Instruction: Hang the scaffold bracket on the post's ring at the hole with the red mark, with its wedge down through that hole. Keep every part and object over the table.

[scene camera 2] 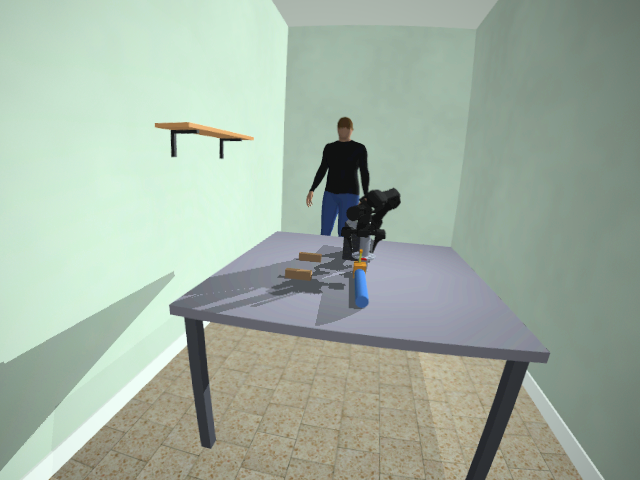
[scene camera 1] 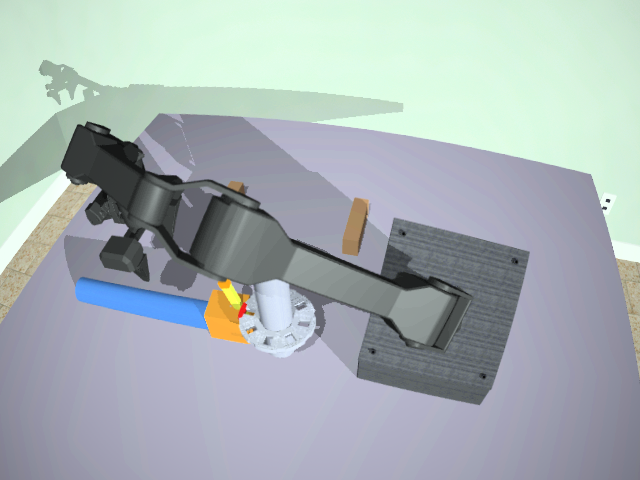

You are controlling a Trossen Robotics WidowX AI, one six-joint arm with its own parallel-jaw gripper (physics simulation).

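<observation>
The scaffold bracket is a blue tube (scene camera 1: pixel 139 303) (scene camera 2: pixel 361 289) with an orange head (scene camera 1: pixel 222 320) (scene camera 2: pixel 358 267). It lies level, its head against the ring (scene camera 1: pixel 278 347) of the grey post (scene camera 1: pixel 273 304) (scene camera 2: pixel 365 245), at the red mark (scene camera 1: pixel 242 310) (scene camera 2: pixel 363 259). The yellow wedge (scene camera 1: pixel 231 296) (scene camera 2: pixel 360 256) stands up out of the head beside the red mark. Its lower end is hidden, so I cannot tell whether it is in the hole. My gripper (scene camera 1: pixel 155 253) (scene camera 2: pixel 362 248) is open and empty, above the table near the wedge. The arm partly hides its fingers in scene camera 1.
Two brown blocks (scene camera 1: pixel 355 227) (scene camera 1: pixel 236 187) (scene camera 2: pixel 310 256) (scene camera 2: pixel 298 274) lie on the table (scene camera 1: pixel 155 413) (scene camera 2: pixel 429 310) to one side of the bracket. The robot's dark base plate (scene camera 1: pixel 496 310) is right of the post in scene camera 1. A person (scene camera 2: pixel 345 165) stands behind the table.
</observation>
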